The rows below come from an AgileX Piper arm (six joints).
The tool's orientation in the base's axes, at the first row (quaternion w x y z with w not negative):
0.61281, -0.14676, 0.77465, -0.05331
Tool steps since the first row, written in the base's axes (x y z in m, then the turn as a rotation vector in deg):
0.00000, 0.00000, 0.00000, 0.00, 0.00, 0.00
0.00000, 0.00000, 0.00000, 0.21, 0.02, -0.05
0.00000, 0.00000, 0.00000, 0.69, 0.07, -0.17
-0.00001, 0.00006, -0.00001, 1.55, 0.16, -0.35
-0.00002, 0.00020, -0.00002, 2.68, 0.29, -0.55
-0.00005, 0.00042, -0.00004, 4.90, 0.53, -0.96
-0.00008, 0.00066, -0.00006, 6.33, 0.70, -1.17
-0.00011, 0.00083, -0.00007, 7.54, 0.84, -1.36
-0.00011, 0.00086, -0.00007, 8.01, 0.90, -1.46
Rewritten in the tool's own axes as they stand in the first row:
0.00000, 0.00000, 0.00000, 0.00, 0.00, 0.00
0.00000, 0.00000, 0.00000, 0.00, 0.00, 0.22
0.00000, 0.00000, 0.00000, 0.00, 0.00, 0.71
-0.00001, 0.00006, 0.00000, -0.04, -0.01, 1.60
-0.00004, 0.00020, 0.00001, -0.12, -0.01, 2.75
-0.00008, 0.00042, 0.00000, -0.27, -0.04, 5.01
-0.00012, 0.00066, 0.00000, -0.42, -0.05, 6.46
-0.00015, 0.00083, -0.00001, -0.53, -0.07, 7.69
-0.00016, 0.00085, -0.00001, -0.55, -0.06, 8.17

